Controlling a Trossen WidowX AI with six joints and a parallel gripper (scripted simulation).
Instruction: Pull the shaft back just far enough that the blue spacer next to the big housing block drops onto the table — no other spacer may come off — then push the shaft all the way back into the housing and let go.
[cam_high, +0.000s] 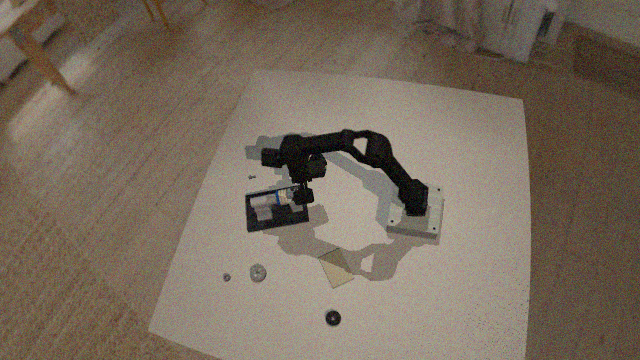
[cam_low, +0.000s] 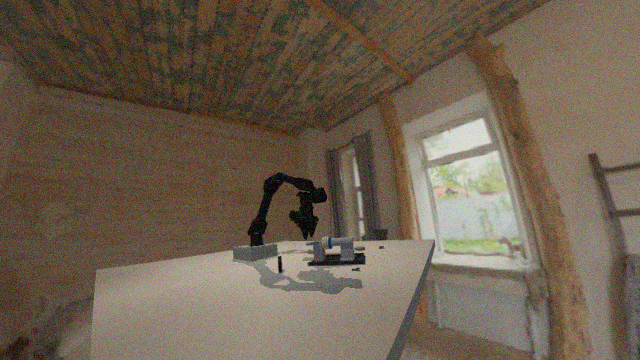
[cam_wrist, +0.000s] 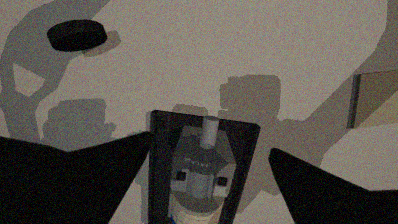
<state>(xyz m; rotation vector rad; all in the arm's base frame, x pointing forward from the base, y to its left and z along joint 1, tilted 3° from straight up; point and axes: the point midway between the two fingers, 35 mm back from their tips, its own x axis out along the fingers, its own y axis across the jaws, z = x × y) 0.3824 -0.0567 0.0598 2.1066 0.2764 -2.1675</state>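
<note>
My gripper tip is 10 cm short of the blue spacer, 2 cm to the right of it and 2 cm above it. The rest, counted from my gripper tip: tan card: 11 cm behind, 25 cm to the left, 10 cm below; then small screw: 24 cm ahead, 11 cm to the right, 10 cm below.
</note>
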